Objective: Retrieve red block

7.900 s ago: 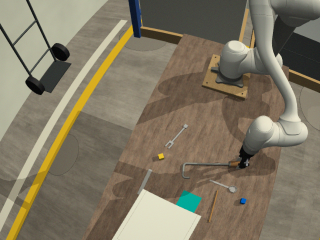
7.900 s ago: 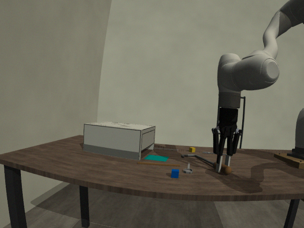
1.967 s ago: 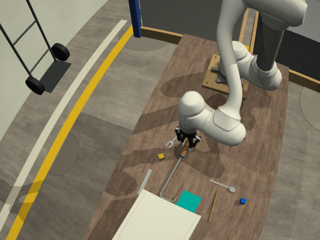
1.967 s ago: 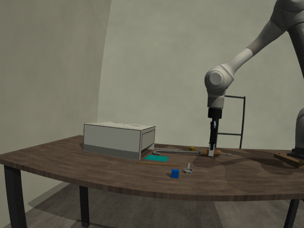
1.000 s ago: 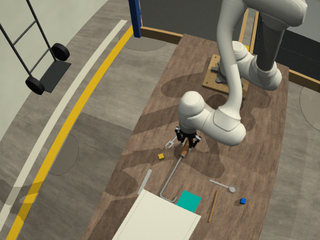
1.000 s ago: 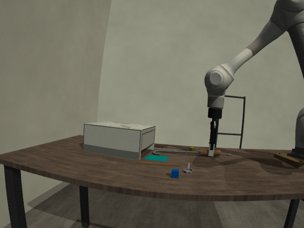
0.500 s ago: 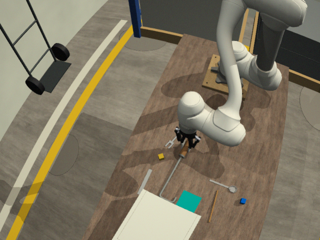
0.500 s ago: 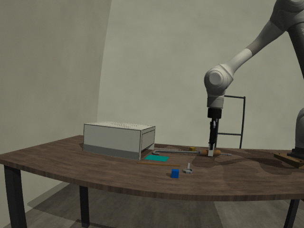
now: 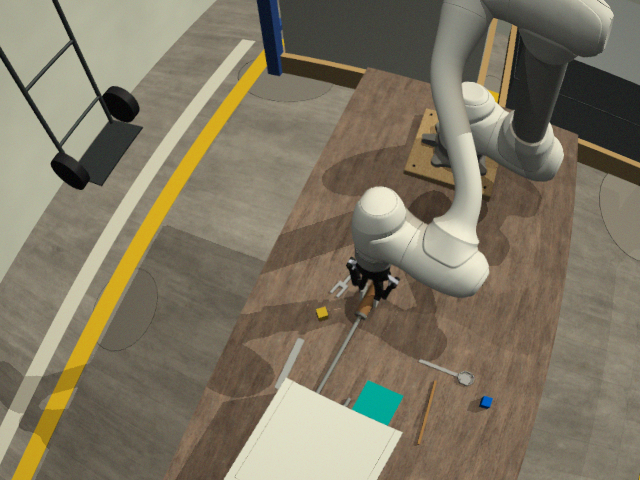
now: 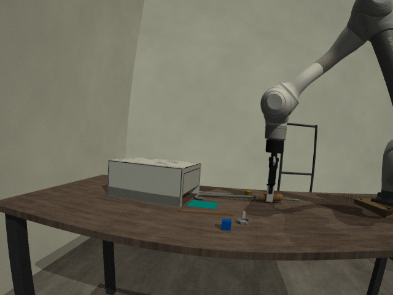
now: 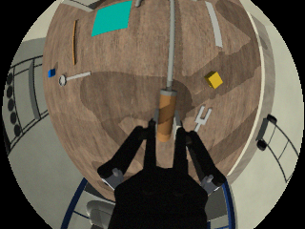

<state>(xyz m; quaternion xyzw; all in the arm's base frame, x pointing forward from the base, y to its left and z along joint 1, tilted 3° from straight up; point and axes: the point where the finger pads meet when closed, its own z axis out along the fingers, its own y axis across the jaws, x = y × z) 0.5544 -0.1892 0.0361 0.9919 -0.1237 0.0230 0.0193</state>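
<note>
Right now the teal square is 280 mm ahead of my hand, 80 mm to the left of it and 40 mm below it. The rest, counted from my hand: grey bar: 220 mm ahead, 160 mm to the right, 40 mm below; fork-ended tool: 80 mm behind, 60 mm to the right, 40 mm below; yellow block: 110 mm to the right, 70 mm ahead, 30 mm below.
</note>
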